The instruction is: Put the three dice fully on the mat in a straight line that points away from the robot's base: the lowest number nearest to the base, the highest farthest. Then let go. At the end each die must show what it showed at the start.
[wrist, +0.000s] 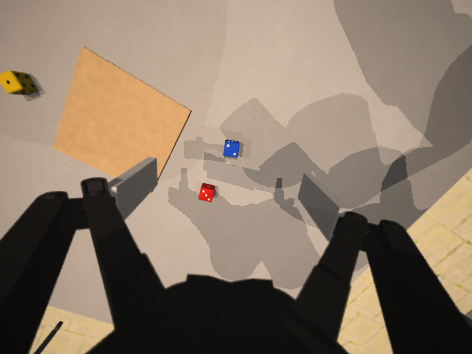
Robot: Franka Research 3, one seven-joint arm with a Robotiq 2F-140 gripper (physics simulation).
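The orange mat (pixel 120 110) lies on the table left of the view's centre. A yellow die (pixel 18 83) lies off the mat, at the far left; one pip shows on its upward face and several on a side face. A blue die (pixel 231 148) lies off the mat to its right, with two pips on top. A red die (pixel 207 193) lies below the blue die in view, also off the mat, with three pips on top. My gripper (pixel 230 178) is wide open and empty above the table, and the red and blue dice show between its fingers.
The grey-beige table (pixel 280 40) carries large shadows of the arm and gripper. Its edge runs diagonally at the lower right, with tiled floor (pixel 435 255) beyond. More floor and a thin dark rod (pixel 50 336) show at the lower left. The left finger overlaps the mat's lower corner in view.
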